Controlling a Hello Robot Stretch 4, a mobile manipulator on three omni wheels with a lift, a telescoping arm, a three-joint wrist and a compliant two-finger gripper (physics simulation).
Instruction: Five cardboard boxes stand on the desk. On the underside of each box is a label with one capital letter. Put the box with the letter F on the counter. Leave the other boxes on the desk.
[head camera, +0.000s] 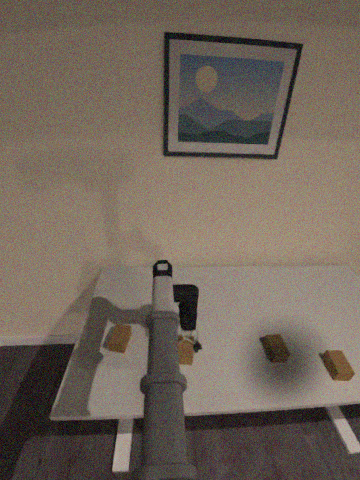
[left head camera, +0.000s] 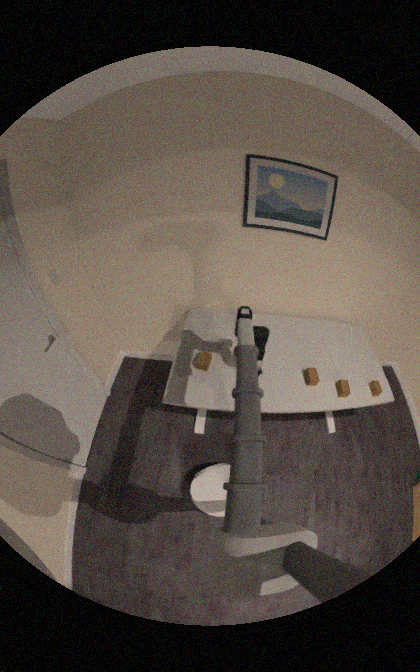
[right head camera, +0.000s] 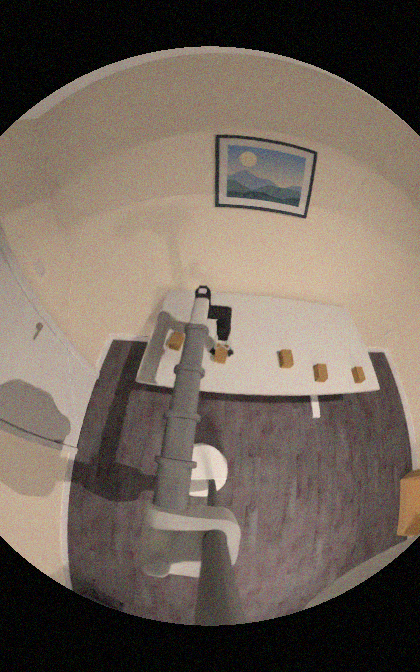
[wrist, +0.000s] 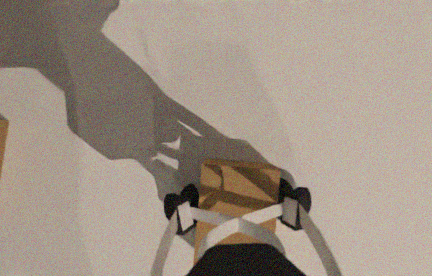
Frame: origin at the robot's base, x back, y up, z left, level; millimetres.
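Seen in the pictures: gripper, between the fingertips: (wrist: 235, 197).
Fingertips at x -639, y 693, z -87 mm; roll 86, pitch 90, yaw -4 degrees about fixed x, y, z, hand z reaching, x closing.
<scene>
Offsets run from my fingertips to a thing's top centre. Level surfaces: height alone.
A cardboard box @(dx +11, dy +49, dz +2 mm) (head camera: 186, 354) (right head camera: 220, 356) (wrist: 240, 182) stands left of the middle of the white desk @(dy +0 mm) (head camera: 225, 395) (right head camera: 255, 382) (wrist: 370, 100). My gripper (head camera: 188, 346) (right head camera: 221, 352) (wrist: 235, 197) is shut on it, one fingertip against each side. The box is low at the desk top; whether it touches is unclear. Another box @(dx -49, dy +49, dz +256 mm) (head camera: 120, 338) (left head camera: 202, 361) (right head camera: 175, 341) (wrist: 2, 145) stands to the left. Three more stand to the right: a nearer one @(dx +23, dy +49, dz -359 mm) (head camera: 275, 348) (left head camera: 311, 376) (right head camera: 285, 358), a middle one @(dx +107, dy +49, dz -567 mm) (head camera: 338, 365) (left head camera: 342, 388) (right head camera: 320, 372) and the rightmost (left head camera: 375, 388) (right head camera: 358, 374). No label shows.
A round white object (left head camera: 210, 485) (right head camera: 211, 467) is on the floor below the arm, in front of the desk. A wood-coloured piece of furniture (left head camera: 417, 510) (right head camera: 410, 505) is at the right edge. A wall is behind the desk. I cannot identify the counter.
</scene>
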